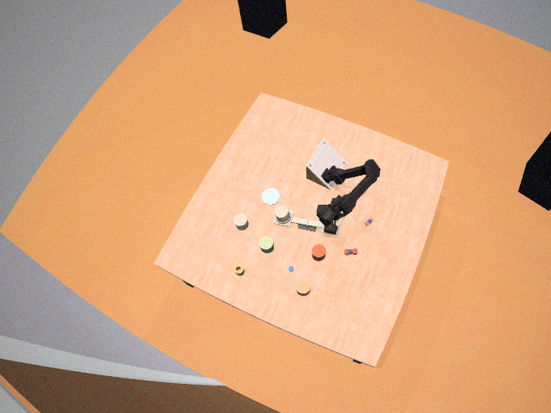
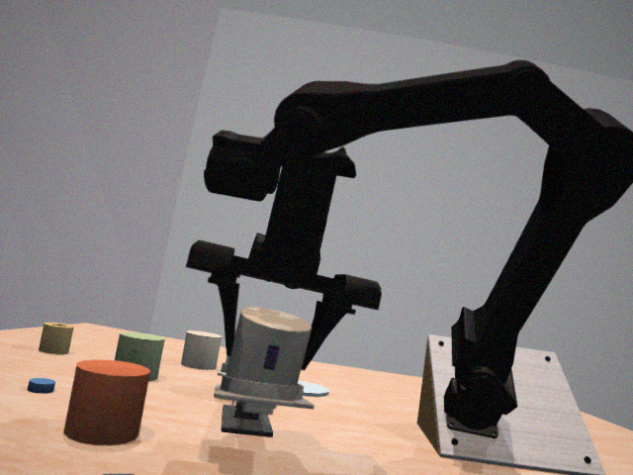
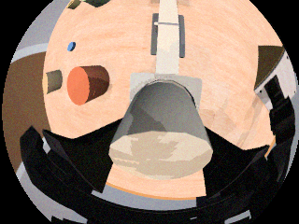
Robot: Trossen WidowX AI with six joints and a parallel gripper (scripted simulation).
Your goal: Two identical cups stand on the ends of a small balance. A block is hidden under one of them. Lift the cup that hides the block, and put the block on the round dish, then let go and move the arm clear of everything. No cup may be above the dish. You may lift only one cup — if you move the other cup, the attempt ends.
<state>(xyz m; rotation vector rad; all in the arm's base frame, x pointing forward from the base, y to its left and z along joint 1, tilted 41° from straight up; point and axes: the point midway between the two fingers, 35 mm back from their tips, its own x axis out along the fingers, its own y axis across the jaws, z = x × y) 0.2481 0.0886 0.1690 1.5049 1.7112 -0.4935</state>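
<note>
My gripper tip is 20 mm above the pale-green block. Also, from my gripper tip: small balance 120 mm to the right, 70 mm below, 40 mm ahead; red toy car 150 mm to the left, 80 mm below, 50 mm ahead; red-orange cylinder 130 mm ahead, 60 mm below, 20 mm to the left.
</note>
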